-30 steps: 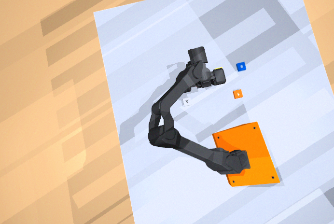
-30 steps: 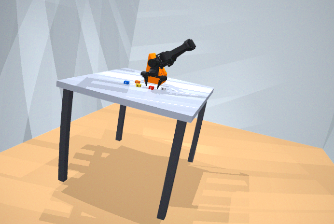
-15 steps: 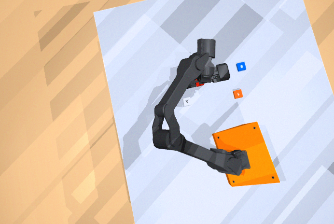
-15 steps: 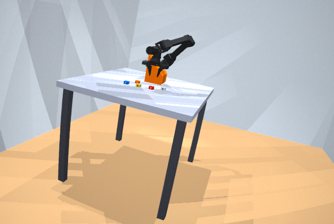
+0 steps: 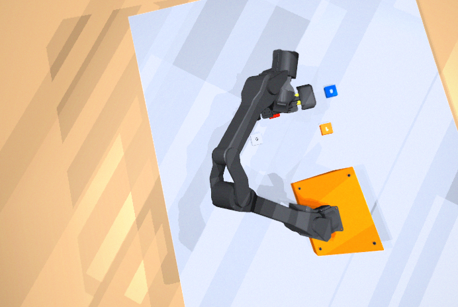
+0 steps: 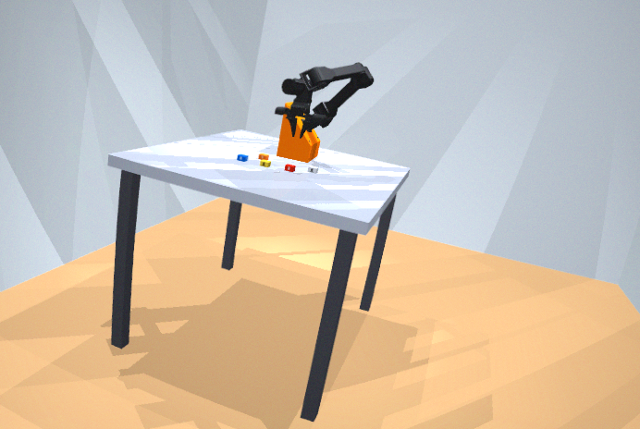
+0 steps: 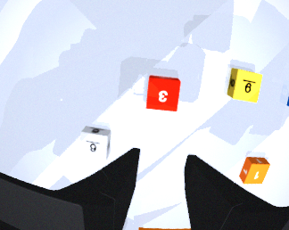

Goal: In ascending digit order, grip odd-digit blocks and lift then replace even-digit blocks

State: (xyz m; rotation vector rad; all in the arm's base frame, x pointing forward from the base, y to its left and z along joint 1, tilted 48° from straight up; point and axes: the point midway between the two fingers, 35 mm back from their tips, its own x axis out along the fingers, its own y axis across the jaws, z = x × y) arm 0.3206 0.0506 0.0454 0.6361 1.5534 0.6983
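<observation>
Right now the white block is 11 cm below my gripper tip, 7 cm to the left of it and 6 cm behind it. From my gripper tip the other things lie so: yellow block 11 cm below, 9 cm to the right, 3 cm ahead; then red block 11 cm below, 1 cm ahead; then orange block 15 cm to the right, 11 cm below, 7 cm behind.
</observation>
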